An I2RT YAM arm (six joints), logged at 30 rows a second.
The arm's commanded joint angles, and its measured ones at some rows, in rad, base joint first. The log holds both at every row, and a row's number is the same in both.
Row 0, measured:
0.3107 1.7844 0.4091 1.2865 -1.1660 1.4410
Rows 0 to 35, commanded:
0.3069 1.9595 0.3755 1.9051 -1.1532 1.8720
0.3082 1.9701 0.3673 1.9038 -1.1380 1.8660
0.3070 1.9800 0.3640 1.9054 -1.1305 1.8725
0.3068 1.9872 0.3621 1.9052 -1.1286 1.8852
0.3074 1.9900 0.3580 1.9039 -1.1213 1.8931
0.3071 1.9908 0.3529 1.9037 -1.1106 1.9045
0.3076 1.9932 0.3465 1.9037 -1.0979 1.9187
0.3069 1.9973 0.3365 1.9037 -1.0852 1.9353
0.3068 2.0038 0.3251 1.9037 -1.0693 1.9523
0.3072 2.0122 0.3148 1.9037 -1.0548 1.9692
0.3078 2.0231 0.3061 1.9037 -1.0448 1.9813
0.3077 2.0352 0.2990 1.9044 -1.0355 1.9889
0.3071 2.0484 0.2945 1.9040 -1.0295 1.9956
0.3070 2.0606 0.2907 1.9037 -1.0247 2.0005
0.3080 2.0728 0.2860 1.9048 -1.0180 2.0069
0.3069 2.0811 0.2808 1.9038 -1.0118 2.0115
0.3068 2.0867 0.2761 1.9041 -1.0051 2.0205
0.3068 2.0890 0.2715 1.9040 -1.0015 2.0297
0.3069 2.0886 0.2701 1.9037 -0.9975 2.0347
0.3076 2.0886 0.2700 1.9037 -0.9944 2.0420
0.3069 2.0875 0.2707 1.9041 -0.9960 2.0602
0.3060 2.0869 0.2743 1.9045 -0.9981 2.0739
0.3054 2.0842 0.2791 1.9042 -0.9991 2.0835
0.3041 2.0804 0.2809 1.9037 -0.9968 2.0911
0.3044 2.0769 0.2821 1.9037 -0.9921 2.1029
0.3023 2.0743 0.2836 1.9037 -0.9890 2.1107
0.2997 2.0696 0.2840 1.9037 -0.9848 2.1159
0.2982 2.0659 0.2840 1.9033 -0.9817 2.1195
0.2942 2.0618 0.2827 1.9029 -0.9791 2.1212
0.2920 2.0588 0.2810 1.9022 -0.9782 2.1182
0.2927 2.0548 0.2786 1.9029 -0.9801 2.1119
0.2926 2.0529 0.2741 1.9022 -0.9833 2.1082
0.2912 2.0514 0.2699 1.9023 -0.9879 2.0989
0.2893 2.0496 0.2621 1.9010 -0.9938 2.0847
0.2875 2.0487 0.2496 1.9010 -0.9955 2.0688
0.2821 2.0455 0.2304 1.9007 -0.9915 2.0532
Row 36, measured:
0.3103 2.0182 0.3035 1.5494 -1.0321 2.0098
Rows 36 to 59, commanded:
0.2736 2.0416 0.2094 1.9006 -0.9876 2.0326
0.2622 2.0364 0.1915 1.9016 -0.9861 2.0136
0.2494 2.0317 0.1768 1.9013 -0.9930 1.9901
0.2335 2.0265 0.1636 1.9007 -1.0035 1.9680
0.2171 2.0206 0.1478 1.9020 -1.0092 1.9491
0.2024 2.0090 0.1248 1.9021 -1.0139 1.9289
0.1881 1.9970 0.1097 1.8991 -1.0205 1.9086
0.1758 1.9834 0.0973 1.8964 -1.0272 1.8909
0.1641 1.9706 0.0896 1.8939 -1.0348 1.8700
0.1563 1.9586 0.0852 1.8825 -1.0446 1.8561
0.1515 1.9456 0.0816 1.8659 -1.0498 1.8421
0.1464 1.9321 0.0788 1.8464 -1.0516 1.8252
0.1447 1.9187 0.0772 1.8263 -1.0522 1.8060
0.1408 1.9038 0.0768 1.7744 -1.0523 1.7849
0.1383 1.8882 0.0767 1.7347 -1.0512 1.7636
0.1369 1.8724 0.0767 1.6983 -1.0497 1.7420
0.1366 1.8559 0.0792 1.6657 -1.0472 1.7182
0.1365 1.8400 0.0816 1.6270 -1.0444 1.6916
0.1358 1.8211 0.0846 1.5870 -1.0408 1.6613
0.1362 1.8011 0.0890 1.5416 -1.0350 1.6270
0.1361 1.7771 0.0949 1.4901 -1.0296 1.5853
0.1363 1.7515 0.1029 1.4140 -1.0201 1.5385
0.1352 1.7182 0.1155 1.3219 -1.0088 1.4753
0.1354 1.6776 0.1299 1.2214 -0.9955 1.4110
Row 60, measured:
0.1471 1.7763 0.0898 1.4757 -1.0416 1.6550
